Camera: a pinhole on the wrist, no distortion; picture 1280 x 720 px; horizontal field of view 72.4 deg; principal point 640.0 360.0 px. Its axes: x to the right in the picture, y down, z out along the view. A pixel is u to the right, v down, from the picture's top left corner.
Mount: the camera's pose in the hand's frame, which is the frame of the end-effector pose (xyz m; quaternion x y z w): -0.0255 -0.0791 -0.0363 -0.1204 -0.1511 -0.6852 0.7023
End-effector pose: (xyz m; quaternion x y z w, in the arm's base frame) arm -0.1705 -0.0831 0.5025 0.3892 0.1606 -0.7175 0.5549
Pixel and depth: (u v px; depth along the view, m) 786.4 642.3 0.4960
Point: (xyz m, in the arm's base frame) -0.3217 -0.4751 0.7239
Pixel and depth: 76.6 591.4 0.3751
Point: 0.0065 -0.3622 0.6665
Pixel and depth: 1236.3 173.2 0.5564
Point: -0.5991 -0.3066 0.9768
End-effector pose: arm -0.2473 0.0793 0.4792 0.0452 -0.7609 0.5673 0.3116
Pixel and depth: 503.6 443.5 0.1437
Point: -0.2680 -0.0066 0.4581
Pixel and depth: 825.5 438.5 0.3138
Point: -0.3477 -0.1814 0.4461
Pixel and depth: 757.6 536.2 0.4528
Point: -0.4725 -0.2593 0.4051
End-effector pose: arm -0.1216 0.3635 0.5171 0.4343 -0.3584 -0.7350 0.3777
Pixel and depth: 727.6 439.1 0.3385
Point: -0.3782 0.4222 0.6426
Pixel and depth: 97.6 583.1 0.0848
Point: -0.1392 0.3746 0.5307
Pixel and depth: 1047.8 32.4 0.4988
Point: -0.5308 0.7169 0.6910
